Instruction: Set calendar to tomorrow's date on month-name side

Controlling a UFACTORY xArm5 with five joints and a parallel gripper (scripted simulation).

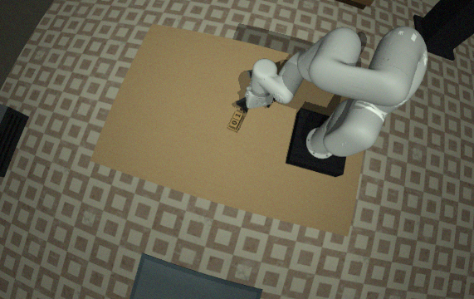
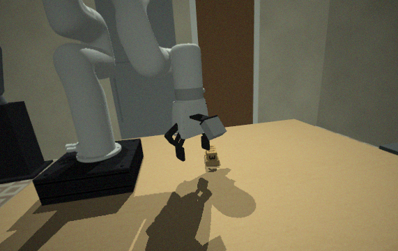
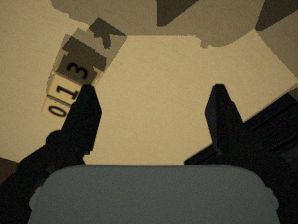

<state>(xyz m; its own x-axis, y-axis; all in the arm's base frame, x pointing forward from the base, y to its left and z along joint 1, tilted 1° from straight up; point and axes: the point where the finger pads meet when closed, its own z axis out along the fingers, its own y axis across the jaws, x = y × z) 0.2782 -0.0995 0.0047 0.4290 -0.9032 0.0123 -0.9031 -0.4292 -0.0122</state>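
My gripper is now 7 cm short of the wooden date cube, 4 cm to the right of it and 5 cm above it. Also, from my hand: wooden calendar tray 7 cm ahead, 6 cm to the left, 6 cm below.
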